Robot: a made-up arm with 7 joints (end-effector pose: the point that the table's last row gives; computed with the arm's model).
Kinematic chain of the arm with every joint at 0, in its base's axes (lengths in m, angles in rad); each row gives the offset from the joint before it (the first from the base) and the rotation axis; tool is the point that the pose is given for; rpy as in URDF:
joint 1: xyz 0 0 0.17 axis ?
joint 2: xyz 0 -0.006 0.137 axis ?
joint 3: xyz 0 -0.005 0.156 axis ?
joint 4: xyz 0 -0.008 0.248 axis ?
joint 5: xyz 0 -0.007 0.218 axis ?
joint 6: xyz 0 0 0.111 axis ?
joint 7: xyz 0 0 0.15 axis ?
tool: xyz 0 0 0 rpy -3.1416 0 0
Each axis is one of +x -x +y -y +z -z.
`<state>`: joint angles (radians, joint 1 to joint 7).
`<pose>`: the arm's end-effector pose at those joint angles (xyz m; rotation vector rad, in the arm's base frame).
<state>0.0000 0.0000 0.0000 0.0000 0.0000 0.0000 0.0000</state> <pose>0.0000 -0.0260 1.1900 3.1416 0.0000 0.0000</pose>
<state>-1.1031 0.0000 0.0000 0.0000 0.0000 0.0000 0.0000</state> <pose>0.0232 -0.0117 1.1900 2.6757 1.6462 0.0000</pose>
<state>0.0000 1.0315 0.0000 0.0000 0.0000 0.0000 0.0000</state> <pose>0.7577 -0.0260 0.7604 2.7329 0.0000 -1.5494</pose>
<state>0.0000 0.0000 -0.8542 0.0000 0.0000 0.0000 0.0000</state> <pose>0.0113 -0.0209 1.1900 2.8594 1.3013 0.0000</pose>
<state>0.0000 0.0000 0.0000 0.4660 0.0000 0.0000 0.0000</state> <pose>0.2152 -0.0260 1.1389 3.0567 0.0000 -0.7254</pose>
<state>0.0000 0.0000 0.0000 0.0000 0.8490 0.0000 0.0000</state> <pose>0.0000 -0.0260 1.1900 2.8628 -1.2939 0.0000</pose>
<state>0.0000 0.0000 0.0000 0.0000 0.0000 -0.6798 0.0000</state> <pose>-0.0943 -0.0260 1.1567 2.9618 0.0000 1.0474</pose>
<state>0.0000 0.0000 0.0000 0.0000 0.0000 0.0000 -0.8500</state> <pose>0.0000 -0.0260 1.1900 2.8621 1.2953 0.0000</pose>
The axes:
joint 1: -z
joint 2: +y
joint 3: -z
joint 4: +y
joint 5: -z
joint 6: +y
joint 7: -z

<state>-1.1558 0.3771 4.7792 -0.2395 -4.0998 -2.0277 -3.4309</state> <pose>0.0579 0.1516 0.9717 -0.5881 1.4250 0.0821</pose>
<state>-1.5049 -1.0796 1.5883 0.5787 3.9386 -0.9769 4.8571</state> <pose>0.2629 -0.6894 0.5420 0.8766 -1.0803 -2.1734</pose>
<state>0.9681 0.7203 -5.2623 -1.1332 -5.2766 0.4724 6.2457</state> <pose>0.3635 -0.0078 0.9628 0.7954 -2.6521 0.3547</pose>
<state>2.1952 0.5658 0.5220 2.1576 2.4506 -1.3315 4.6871</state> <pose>-0.2083 -0.1798 0.2657 -0.6889 -0.5242 1.3862</pose>
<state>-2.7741 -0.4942 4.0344 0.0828 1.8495 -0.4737 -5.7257</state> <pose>0.4435 -0.1724 1.0313 -0.5035 -2.0941 0.0152</pose>
